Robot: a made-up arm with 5 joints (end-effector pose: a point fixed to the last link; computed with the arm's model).
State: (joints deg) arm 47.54 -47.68 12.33 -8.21 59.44
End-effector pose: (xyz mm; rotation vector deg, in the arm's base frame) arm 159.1 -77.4 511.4 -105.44 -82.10 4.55
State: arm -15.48 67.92 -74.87 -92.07 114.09
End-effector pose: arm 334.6 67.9 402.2 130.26 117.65 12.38
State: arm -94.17 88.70 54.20 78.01 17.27
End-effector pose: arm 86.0 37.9 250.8 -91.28 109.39 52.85
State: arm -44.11 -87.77 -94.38 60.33 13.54
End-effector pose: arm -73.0 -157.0 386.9 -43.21 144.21 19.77
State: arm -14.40 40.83 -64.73 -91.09 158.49
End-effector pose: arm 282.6 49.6 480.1 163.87 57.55 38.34
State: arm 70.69 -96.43 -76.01 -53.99 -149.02
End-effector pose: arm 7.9 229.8 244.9 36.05 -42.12 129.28
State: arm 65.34 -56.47 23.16 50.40 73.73
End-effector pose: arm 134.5 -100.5 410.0 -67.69 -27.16 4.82
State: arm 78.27 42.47 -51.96 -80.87 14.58
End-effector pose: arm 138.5 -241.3 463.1 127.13 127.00 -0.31
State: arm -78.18 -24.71 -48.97 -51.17 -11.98
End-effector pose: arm 86.9 -9.3 576.6 -107.65 102.25 24.49
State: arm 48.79 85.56 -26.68 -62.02 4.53
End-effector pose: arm 296.1 -237.3 186.9 -40.67 -86.16 -36.00
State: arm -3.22 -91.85 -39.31 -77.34 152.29
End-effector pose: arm -140.7 -13.1 335.9 78.26 23.72 133.57
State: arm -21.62 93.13 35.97 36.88 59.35
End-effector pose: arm 119.0 11.8 146.8 24.43 77.61 65.69
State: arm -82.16 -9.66 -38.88 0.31 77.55
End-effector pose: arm 112.0 168.6 554.0 10.38 -160.61 60.17
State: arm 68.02 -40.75 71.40 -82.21 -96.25
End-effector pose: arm 132.5 -109.4 427.3 44.41 -160.02 -57.53
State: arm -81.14 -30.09 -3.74 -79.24 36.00
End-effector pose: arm 95.9 45.6 547.1 -67.08 150.91 28.32
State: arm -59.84 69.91 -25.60 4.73 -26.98
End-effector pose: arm 241.6 262.9 168.4 29.19 -29.39 28.77
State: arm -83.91 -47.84 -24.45 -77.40 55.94
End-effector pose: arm 80.0 -82.6 527.8 -37.20 135.25 74.89
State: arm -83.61 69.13 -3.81 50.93 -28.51
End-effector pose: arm 109.0 180.0 137.3 -22.90 14.62 51.37
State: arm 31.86 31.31 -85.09 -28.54 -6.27
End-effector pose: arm 261.0 -107.4 540.7 -34.15 -169.35 -4.05
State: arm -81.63 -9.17 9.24 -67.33 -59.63
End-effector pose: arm 115.1 178.9 501.1 149.81 -48.60 5.28
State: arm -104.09 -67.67 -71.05 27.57 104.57
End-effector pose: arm 130.0 -164.3 502.0 3.47 -172.42 -31.38
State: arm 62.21 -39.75 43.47 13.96 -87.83
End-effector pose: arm 163.1 -141.7 375.0 23.32 -92.13 -126.40
